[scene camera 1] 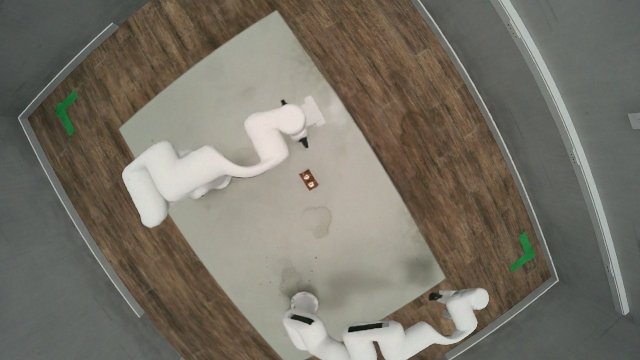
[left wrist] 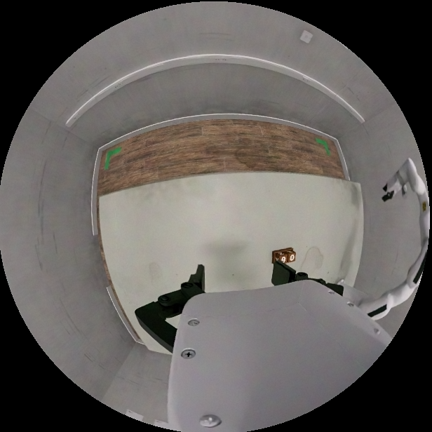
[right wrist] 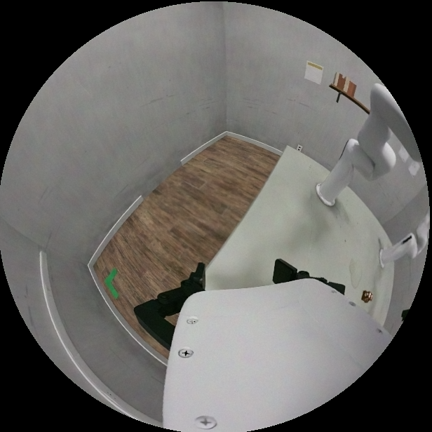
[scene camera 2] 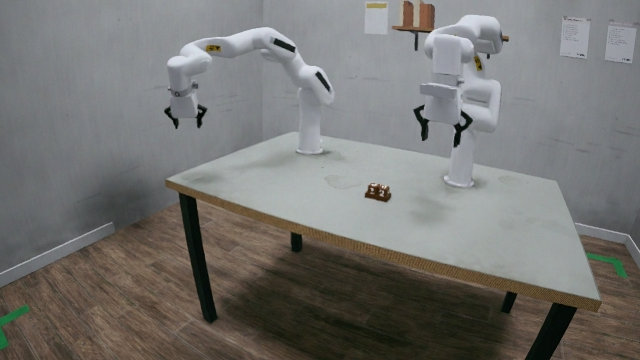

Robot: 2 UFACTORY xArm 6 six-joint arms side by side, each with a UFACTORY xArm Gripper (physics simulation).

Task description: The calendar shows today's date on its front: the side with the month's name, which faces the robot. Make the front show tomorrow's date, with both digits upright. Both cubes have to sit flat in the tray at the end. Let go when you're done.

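Frame: origin at the left arm's base, x back, y right, z up, level; centimetres.
Seen in the pictures: left gripper, fingertip midpoint: (scene camera 2: 439,143); right gripper, fingertip midpoint: (scene camera 1: 439,299) (scene camera 2: 188,126); left arm's base, origin of the base link: (scene camera 2: 458,182); right arm's base, origin of the base link: (scene camera 1: 304,303) (scene camera 2: 309,150).
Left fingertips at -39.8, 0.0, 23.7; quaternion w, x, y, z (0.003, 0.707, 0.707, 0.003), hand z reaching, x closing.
Offsets run from my left fingertips to a thing's top centre, as dx, dy, dz. Level surfaces: height alone.
The brown calendar tray (scene camera 1: 303,173) (scene camera 2: 377,198) (left wrist: 282,250) stands on the table, with two brown cubes side by side in it. In scene camera 2, the faces of the left cube {+6.2, +22.1, -19.5} (scene camera 2: 371,191) and right cube {+6.5, +18.6, -19.5} (scene camera 2: 382,192) toward that camera carry white digits; the right one looks like a 2. In the left wrist view, a 9 shows on one cube (left wrist: 283,258) and a 0 on the other (left wrist: 292,257). The month's name and front digits cannot be read. My left gripper (scene camera 1: 294,123) (scene camera 2: 440,142) (left wrist: 240,274) is open, high above the table beside the calendar. My right gripper (scene camera 2: 188,127) (right wrist: 240,272) is open, far from it.
The pale table {dz -23.7} (scene camera 1: 370,225) (scene camera 2: 310,200) has stains on its top. The left arm's base (scene camera 2: 459,180) and right arm's base (scene camera 2: 310,149) stand at its far side in scene camera 2. A wall shelf (scene camera 2: 412,29) holds books behind the arms.
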